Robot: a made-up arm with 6 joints.
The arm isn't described. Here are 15 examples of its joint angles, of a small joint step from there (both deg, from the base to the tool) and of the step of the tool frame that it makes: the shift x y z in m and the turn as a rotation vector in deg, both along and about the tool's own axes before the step.
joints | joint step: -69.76 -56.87 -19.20 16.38 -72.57 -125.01 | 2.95 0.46 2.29 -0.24 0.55 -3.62
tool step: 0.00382 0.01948 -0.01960 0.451 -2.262 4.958
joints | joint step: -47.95 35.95 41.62 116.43 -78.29 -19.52 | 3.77 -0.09 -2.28 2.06 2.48 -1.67
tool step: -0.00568 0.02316 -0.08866 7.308 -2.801 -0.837
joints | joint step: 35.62 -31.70 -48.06 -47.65 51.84 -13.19 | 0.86 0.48 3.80 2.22 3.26 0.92
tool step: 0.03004 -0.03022 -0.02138 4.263 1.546 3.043
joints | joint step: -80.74 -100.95 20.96 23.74 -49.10 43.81 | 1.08 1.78 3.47 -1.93 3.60 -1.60
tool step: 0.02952 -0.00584 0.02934 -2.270 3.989 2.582
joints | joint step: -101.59 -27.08 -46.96 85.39 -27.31 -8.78 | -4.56 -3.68 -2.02 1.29 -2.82 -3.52
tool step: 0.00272 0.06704 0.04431 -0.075 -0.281 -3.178
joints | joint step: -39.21 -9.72 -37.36 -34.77 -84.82 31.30 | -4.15 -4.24 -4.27 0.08 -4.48 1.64
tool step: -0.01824 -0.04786 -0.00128 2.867 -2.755 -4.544
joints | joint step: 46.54 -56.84 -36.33 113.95 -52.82 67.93 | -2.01 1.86 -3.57 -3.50 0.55 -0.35
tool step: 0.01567 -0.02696 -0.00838 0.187 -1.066 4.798
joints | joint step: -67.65 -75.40 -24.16 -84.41 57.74 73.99 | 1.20 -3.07 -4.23 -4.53 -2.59 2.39
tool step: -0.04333 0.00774 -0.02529 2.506 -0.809 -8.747
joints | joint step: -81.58 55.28 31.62 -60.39 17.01 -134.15 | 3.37 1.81 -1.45 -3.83 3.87 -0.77
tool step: -0.06027 -0.02587 0.01578 0.014 0.686 -4.405
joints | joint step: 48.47 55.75 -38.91 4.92 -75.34 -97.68 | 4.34 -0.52 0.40 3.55 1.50 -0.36
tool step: 0.05804 0.01473 -0.00586 -0.158 3.326 -4.306
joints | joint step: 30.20 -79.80 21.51 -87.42 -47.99 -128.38 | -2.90 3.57 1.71 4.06 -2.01 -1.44
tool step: -0.02163 -0.01407 0.01868 -4.387 3.350 -2.232
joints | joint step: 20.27 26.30 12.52 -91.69 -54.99 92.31 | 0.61 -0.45 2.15 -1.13 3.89 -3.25
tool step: 0.04631 0.00453 0.01445 -2.335 0.877 5.804
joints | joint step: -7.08 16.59 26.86 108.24 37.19 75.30 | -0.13 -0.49 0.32 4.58 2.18 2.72
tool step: 0.01716 -0.00462 -0.01557 2.691 3.503 1.207
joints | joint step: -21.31 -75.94 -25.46 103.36 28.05 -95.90 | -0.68 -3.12 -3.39 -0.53 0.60 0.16
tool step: -0.00202 -0.00165 -0.01280 1.272 -2.507 -0.827
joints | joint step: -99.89 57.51 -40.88 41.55 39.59 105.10 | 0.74 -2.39 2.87 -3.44 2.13 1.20
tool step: -0.00900 0.01403 0.03637 -4.588 4.587 -3.277
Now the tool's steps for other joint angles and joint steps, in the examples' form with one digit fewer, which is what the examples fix.
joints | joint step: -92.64 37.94 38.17 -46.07 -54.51 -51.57 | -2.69 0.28 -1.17 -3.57 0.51 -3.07
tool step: 0.0280 -0.0013 0.0256 1.39 -1.37 7.10
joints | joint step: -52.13 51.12 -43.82 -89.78 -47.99 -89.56 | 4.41 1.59 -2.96 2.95 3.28 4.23
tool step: -0.0302 -0.0696 -0.0377 7.89 2.92 -11.39
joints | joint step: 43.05 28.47 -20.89 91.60 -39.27 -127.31 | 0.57 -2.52 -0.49 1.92 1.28 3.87
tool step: -0.0392 0.0094 0.0008 -0.14 0.00 -6.84
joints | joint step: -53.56 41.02 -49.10 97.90 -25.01 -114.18 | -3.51 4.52 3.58 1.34 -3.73 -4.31
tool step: 0.0534 -0.0442 -0.0090 1.08 4.31 4.84
